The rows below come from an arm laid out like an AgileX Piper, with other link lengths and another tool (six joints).
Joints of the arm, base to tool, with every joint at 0 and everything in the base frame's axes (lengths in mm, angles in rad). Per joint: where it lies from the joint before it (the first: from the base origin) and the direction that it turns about. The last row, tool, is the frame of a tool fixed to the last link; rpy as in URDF.
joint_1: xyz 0 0 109.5 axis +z
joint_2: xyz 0 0 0 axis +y
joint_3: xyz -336.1 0 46 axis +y
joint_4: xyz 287.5 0 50.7 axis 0.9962 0 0.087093
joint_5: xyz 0 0 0 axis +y
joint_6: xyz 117.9 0 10.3 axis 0.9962 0 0.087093
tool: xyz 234.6 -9 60.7 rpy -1.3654 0.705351 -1.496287
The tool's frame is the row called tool.
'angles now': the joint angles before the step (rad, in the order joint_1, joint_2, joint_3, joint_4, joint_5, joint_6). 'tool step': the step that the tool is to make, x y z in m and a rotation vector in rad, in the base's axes. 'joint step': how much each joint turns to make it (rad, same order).
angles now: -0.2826 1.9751 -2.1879 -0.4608 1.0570 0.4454
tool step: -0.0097 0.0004 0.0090 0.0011 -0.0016 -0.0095
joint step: -0.0001 -0.0201 -0.0001 -0.0014 0.0212 0.0000
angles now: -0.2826 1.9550 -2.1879 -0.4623 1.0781 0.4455
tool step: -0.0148 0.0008 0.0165 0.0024 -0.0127 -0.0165
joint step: 0.0000 -0.0333 -0.0001 -0.0030 0.0274 0.0066
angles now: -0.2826 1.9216 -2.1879 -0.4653 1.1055 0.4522
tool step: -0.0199 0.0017 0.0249 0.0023 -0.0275 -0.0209
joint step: -0.0001 -0.0481 0.0010 -0.0037 0.0294 0.0121
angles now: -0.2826 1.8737 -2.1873 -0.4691 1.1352 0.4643
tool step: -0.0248 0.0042 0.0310 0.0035 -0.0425 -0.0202
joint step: 0.0000 -0.0660 0.0113 -0.0014 0.0244 0.0168
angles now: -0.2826 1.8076 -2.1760 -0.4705 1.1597 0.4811
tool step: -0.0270 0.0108 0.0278 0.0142 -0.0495 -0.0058
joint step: 0.0000 -0.0881 0.0448 0.0148 0.0077 0.0174
